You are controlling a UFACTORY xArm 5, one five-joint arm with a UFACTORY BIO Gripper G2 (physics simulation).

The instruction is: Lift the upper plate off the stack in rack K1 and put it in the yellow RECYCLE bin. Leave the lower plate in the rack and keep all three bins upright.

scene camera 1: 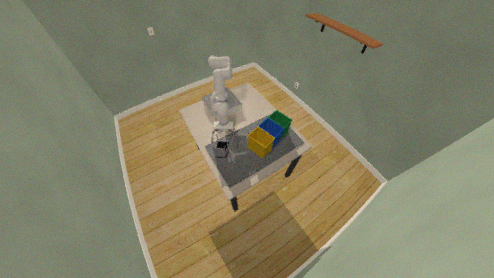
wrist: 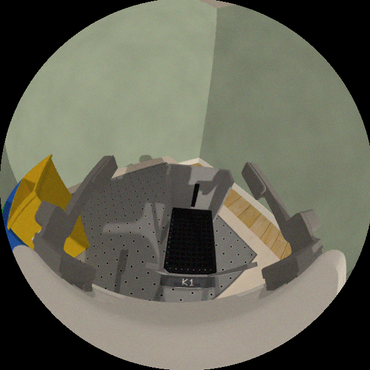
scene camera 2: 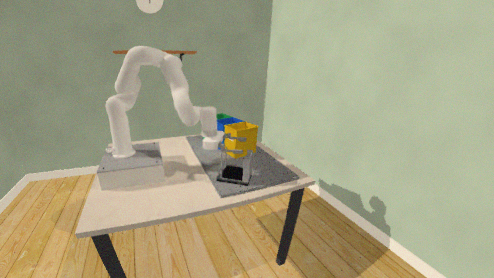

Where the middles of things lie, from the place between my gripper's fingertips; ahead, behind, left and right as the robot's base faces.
Scene:
Now: the yellow recycle bin (scene camera 2: 243, 129) 29 cm to the left of my hand, 12 cm ahead of it and 9 cm below it.

